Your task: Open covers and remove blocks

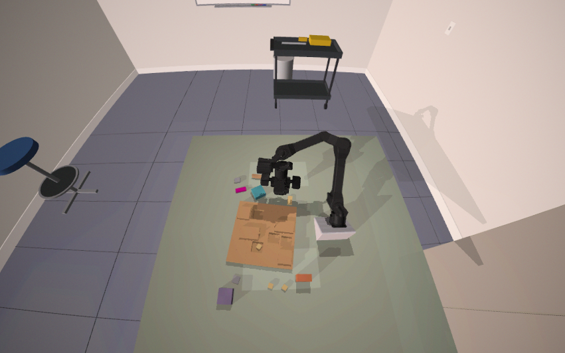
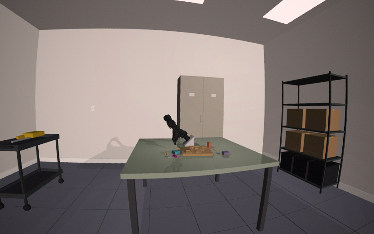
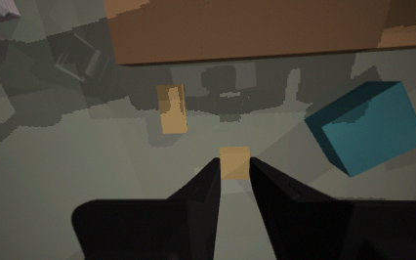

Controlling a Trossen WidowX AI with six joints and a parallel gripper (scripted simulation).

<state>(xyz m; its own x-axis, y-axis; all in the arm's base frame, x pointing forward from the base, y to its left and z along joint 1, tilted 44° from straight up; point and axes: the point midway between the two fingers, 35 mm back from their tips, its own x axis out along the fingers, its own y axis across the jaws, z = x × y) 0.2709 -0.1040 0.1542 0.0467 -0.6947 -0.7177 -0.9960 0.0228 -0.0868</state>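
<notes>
The teal block lies 120 mm ahead of my gripper tip and 50 mm below it. Round my gripper tip: orange stick (130 mm ahead, 100 mm to the right, 50 mm below); orange block (110 mm behind, 410 mm to the left, 30 mm below); magenta bar (210 mm ahead, 20 mm to the right, 50 mm below).
</notes>
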